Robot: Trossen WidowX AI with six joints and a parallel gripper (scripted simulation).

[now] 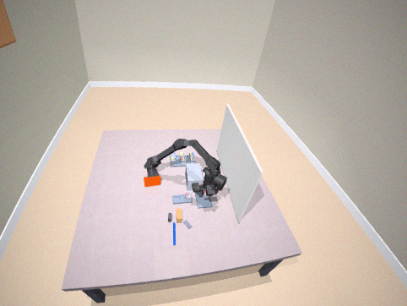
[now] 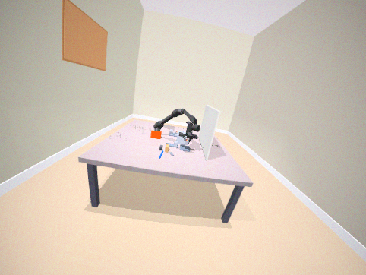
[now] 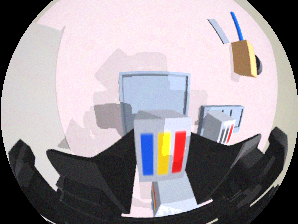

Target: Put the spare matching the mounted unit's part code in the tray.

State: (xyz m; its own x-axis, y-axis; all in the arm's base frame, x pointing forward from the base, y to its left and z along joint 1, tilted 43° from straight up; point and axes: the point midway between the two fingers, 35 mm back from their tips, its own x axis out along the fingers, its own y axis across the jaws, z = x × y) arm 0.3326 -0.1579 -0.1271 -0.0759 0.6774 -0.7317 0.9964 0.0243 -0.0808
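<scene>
The grey-blue tray is 10 mm behind my gripper tip and 60 mm below it. Also, from my gripper tip: tan block (190 mm behind, 110 mm to the right, 40 mm below); then grey panel (210 mm ahead, 160 mm to the left, 160 mm above); then mounted unit (40 mm behind, 190 mm to the left, 10 mm below).
</scene>
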